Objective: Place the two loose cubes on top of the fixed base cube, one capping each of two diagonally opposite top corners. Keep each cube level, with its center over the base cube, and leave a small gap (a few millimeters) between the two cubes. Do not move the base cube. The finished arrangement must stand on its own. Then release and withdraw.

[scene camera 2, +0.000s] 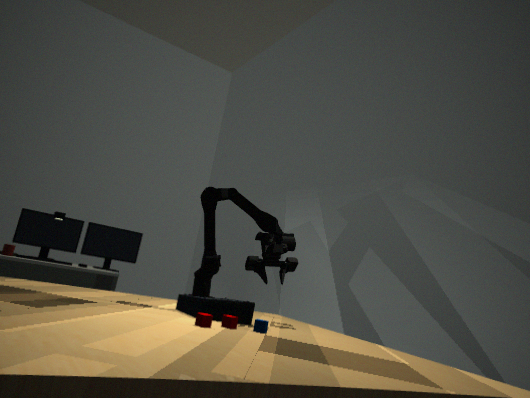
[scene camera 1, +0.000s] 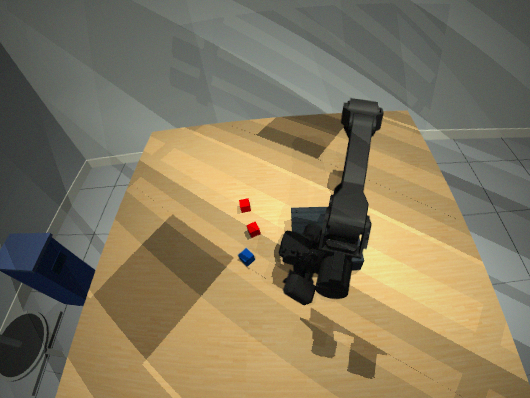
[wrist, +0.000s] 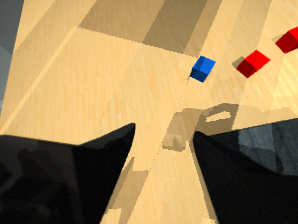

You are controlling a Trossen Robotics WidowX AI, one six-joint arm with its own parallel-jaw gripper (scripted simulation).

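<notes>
My gripper [scene camera 1: 288, 272], [scene camera 2: 274, 283], [wrist: 164, 131]: open, holding nothing.
</notes>
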